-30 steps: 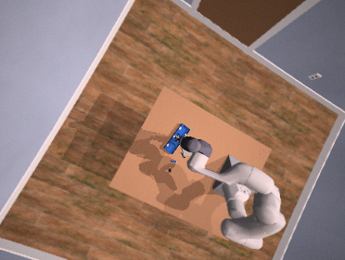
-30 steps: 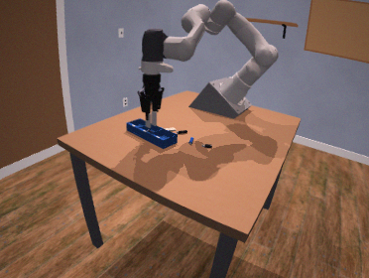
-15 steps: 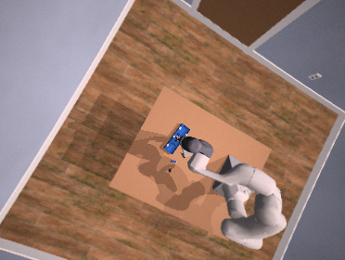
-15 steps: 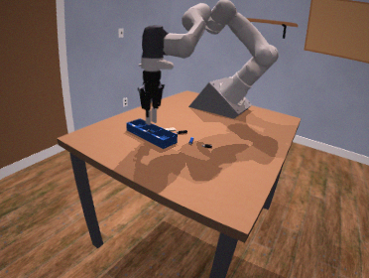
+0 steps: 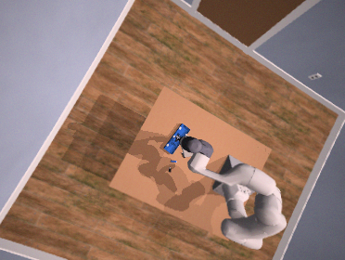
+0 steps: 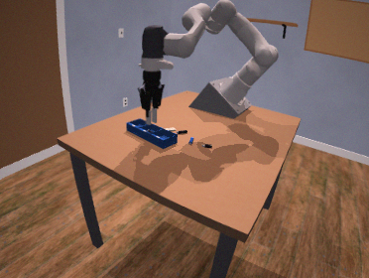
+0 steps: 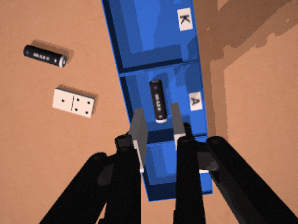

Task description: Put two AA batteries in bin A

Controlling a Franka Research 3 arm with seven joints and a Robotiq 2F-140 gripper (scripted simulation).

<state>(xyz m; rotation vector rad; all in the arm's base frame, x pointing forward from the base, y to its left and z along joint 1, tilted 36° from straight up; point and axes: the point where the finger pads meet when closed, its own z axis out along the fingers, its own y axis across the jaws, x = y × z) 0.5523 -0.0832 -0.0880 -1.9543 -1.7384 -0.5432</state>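
The blue AA battery lies 70 mm behind my hand, 170 mm to the left of it and 90 mm below it. Round my hand: white domino 100 mm behind, 20 mm to the left, 90 mm below; then blue bin 10 mm ahead, 70 mm below; then dark AA battery 110 mm behind, 90 mm to the left, 90 mm below.
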